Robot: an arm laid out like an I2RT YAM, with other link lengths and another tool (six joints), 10 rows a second.
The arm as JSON. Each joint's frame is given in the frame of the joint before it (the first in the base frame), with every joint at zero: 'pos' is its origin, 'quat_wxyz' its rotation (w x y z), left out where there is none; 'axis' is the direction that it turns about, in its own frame. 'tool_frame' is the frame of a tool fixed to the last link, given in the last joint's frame.
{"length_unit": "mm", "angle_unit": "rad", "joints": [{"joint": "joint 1", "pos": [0.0, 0.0, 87.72], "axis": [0.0, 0.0, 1.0]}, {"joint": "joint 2", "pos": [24.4, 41.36, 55.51], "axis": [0.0, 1.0, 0.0]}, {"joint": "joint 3", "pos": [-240.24, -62.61, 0.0], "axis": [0.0, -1.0, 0.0]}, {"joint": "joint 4", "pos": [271.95, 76.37, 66.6], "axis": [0.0, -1.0, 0.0]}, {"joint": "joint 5", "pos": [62.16, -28.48, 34.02], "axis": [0.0, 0.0, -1.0]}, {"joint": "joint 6", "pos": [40.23, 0.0, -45.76], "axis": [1.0, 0.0, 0.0]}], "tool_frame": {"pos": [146.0, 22.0, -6.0], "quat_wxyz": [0.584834, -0.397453, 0.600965, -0.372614]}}
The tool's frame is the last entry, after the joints.
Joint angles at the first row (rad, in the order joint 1, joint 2, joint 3, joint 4, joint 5, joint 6):
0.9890, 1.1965, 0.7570, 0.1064, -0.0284, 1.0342
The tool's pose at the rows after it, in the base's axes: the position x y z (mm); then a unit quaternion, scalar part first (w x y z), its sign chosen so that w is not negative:
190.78 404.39 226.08 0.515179 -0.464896 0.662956 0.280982
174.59 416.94 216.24 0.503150 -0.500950 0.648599 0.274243
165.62 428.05 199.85 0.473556 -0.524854 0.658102 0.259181
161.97 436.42 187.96 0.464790 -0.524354 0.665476 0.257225
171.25 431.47 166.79 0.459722 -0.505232 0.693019 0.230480
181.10 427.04 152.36 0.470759 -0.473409 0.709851 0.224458
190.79 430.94 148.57 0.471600 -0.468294 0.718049 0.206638
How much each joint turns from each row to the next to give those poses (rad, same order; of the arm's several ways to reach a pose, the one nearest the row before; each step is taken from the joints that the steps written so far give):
0.0209, -0.0027, -0.0492, 0.0675, -0.0261, -0.0256
0.0432, 0.0393, 0.0215, -0.0141, -0.0017, -0.0504
0.0375, 0.0647, 0.0556, -0.0699, 0.0214, -0.0131
0.0263, 0.0498, 0.0116, 0.0177, 0.0256, 0.0208
0.0105, 0.0348, -0.0178, 0.0117, 0.0795, 0.0359
0.0010, 0.0287, -0.0466, 0.0886, 0.0562, 0.0500
-0.0009, 0.0449, 0.0388, -0.0115, 0.0357, -0.0009

